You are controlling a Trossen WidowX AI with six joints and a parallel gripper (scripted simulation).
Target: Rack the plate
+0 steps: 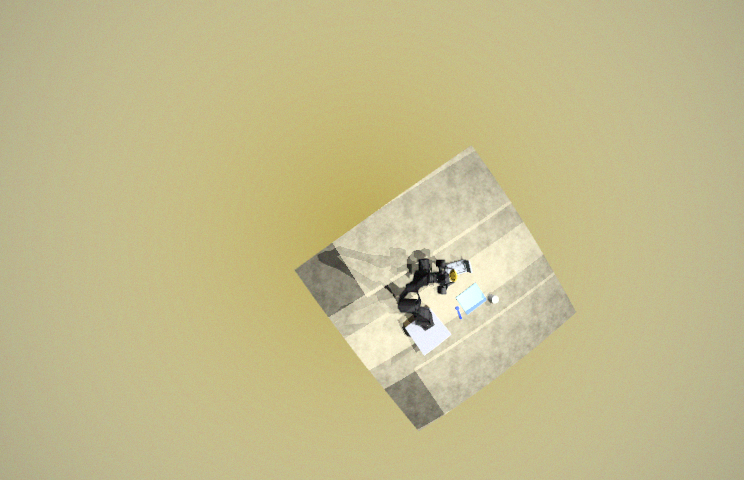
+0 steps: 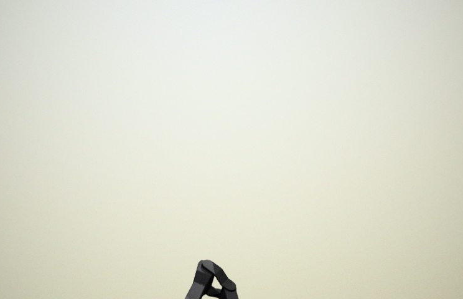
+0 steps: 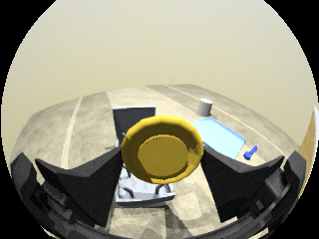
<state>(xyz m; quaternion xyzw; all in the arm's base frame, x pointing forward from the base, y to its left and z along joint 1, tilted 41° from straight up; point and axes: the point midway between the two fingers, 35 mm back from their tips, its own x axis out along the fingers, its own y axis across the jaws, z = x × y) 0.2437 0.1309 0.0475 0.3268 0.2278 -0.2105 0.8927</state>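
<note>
Right now my gripper tip is 6 cm above the grey dish rack, 4 cm short of it and 1 cm to the right of it. From my gripper tip the other things lie so: light blue mat: 21 cm to the right, 8 cm below, 3 cm ahead; then yellow plate: 1 cm behind; then blue spoon: 22 cm to the right, 8 cm below, 8 cm behind.
</note>
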